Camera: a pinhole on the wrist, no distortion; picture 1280 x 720 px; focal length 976.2 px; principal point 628.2 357.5 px. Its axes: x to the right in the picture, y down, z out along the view. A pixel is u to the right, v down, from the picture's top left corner.
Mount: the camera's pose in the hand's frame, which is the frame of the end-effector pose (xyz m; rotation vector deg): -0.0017 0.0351 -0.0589 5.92 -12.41 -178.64
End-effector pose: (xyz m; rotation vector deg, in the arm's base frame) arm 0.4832 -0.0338 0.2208 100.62 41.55 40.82
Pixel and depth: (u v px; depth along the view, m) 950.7 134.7 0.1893
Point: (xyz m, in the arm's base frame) 0.5371 -0.1894 0.2788
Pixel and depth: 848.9 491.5 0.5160
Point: 0.7347 -0.4279 0.1152
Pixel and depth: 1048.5 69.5 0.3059
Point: 0.5749 -0.3260 0.3008
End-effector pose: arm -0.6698 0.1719 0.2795 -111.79 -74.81 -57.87
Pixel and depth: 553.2 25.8 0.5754
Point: -0.2497 0.4480 -0.0004
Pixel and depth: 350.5 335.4 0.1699
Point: -0.5723 0.2553 0.2445
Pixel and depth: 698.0 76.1 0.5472
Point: -0.3164 0.4008 -0.0504
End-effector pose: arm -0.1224 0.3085 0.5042 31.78 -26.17 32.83
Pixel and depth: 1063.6 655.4 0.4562
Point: -0.3692 -0.0502 0.6638
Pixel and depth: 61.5 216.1 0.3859
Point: -0.1479 0.2882 0.9133
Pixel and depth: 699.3 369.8 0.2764
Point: -0.2478 0.2137 0.6693
